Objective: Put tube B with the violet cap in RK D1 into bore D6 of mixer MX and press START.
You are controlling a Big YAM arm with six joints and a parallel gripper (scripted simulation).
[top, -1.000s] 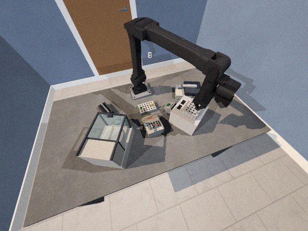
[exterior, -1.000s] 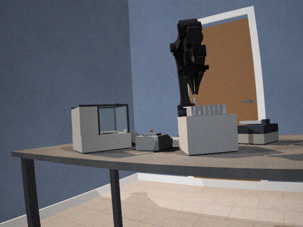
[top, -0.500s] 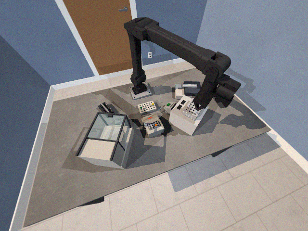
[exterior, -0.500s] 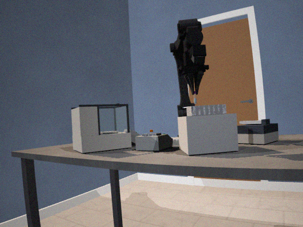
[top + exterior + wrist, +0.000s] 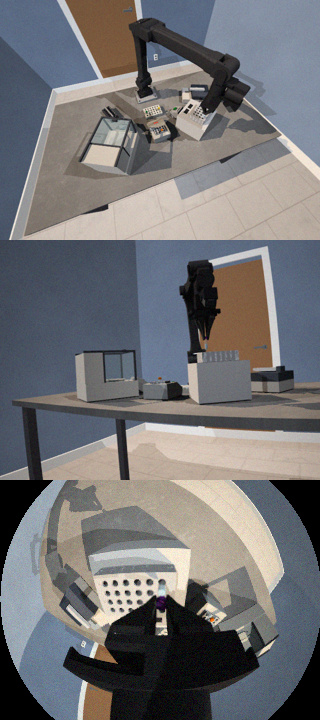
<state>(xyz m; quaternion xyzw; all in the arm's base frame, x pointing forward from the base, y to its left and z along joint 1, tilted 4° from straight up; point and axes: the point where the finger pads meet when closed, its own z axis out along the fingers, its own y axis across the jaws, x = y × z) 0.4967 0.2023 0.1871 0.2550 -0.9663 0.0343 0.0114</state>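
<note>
Right now my hand is 20 mm above the tube B. From my hand the other things lie so: green start key: 200 mm behind, 150 mm below, 60 mm to the right; then shaking block: 70 mm below, 40 mm behind, 20 mm to the left; then dry block DB: 230 mm to the right, 190 mm below, 110 mm behind.
</note>
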